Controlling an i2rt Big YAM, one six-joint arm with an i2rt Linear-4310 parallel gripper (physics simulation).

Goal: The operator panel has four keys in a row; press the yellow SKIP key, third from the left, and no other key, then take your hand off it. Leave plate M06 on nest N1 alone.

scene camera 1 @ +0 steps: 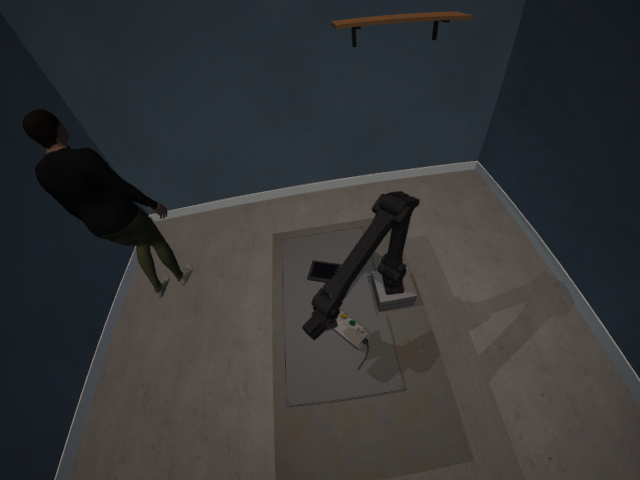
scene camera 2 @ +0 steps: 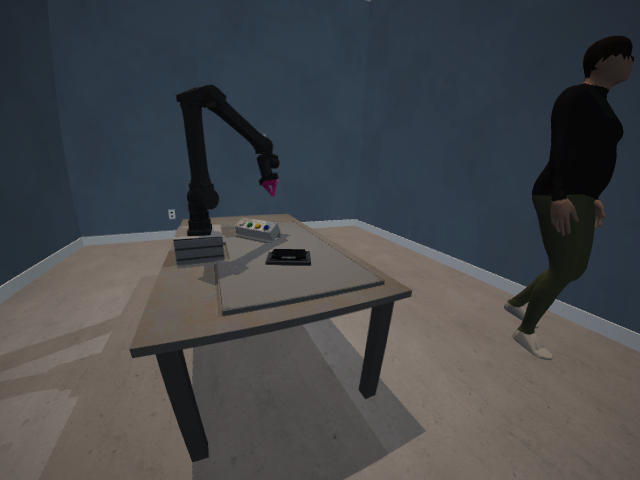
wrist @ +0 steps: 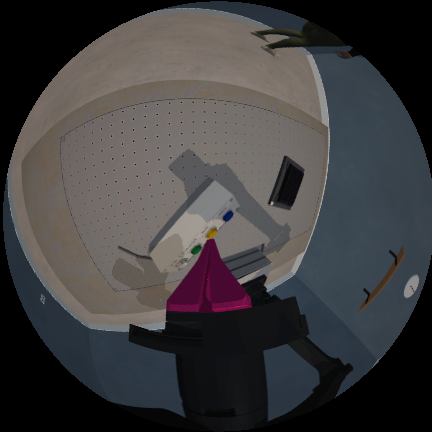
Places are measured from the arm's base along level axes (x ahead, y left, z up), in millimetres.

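Pixels of known places: gripper, fingertip midpoint: (scene camera 2: 273,195) (wrist: 211,242); arm's base at its link origin: (scene camera 1: 392,283) (scene camera 2: 200,231) (wrist: 248,286).
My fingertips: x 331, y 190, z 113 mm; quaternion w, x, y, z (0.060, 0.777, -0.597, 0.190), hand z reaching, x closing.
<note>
For each thing: its middle in the pictures, then the offset to it from my fingertips. "*": a spot on its surface instead. Level surfaces: height alone.
- white operator panel at the middle of its body: (wrist: 192,230) (scene camera 1: 345,325) (scene camera 2: 256,229) 22 mm right, 86 mm back, 159 mm down
- yellow SKIP key at the middle of its body: (wrist: 210,232) (scene camera 1: 343,316) (scene camera 2: 257,226) 56 mm right, 84 mm back, 137 mm down
- green key at the middle of its body: (wrist: 195,248) (scene camera 1: 352,323) (scene camera 2: 249,224) 20 mm right, 120 mm back, 137 mm down
- blue key at the middle of its body: (wrist: 227,215) (scene camera 2: 266,227) 91 mm right, 49 mm back, 137 mm down
- board at its surface level: 201 mm down
- cable at a spot on its surface: (wrist: 131,251) (scene camera 1: 362,361) * 139 mm left, 148 mm back, 201 mm down
- table at its surface level: 214 mm down
The white operator panel (scene camera 1: 349,332) (scene camera 2: 256,232) (wrist: 192,225) lies on the perforated board with four keys in a row. The yellow SKIP key (scene camera 1: 343,316) (scene camera 2: 257,225) (wrist: 212,233) sits between the green key (scene camera 1: 352,322) (scene camera 2: 249,224) (wrist: 196,249) and the blue key (scene camera 2: 266,227) (wrist: 228,216). My gripper (scene camera 2: 273,194) (wrist: 211,242) is shut and empty, its magenta tip pointing down. It hangs above the panel in scene camera 2; in the wrist view the tip overlaps the yellow key's lower edge. The black plate on its nest (scene camera 1: 324,271) (scene camera 2: 288,256) (wrist: 288,183) lies apart from the panel.
The arm stands on a grey base block (scene camera 1: 395,299) (scene camera 2: 199,250) beside the board (scene camera 1: 310,382) (scene camera 2: 305,289) (wrist: 100,150). A cable (scene camera 1: 364,356) (wrist: 131,251) leaves the panel's end. A person (scene camera 1: 93,191) (scene camera 2: 584,144) stands away from the table (scene camera 2: 170,322). A wooden shelf (scene camera 1: 403,19) is on the wall.
</note>
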